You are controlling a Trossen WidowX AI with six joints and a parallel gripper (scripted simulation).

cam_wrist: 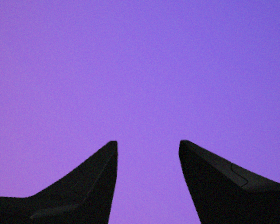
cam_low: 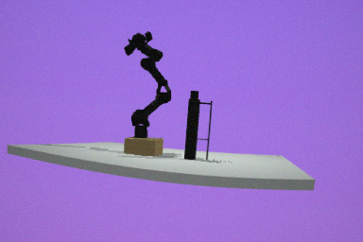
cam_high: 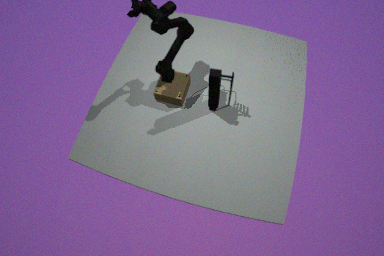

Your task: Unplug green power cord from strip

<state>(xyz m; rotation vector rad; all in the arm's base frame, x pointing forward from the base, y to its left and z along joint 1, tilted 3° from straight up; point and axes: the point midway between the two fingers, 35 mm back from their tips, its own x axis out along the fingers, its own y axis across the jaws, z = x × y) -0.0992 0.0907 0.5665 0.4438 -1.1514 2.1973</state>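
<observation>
Right now my gripper tip is 52 cm above the green plug, 43 cm short of it and 7 cm to the left of it. Also, from my gripper tip: dark grey block 67 cm below, 42 cm ahead, 1 cm to the left; then tall black column 50 cm below, 44 cm ahead, 16 cm to the right.
</observation>
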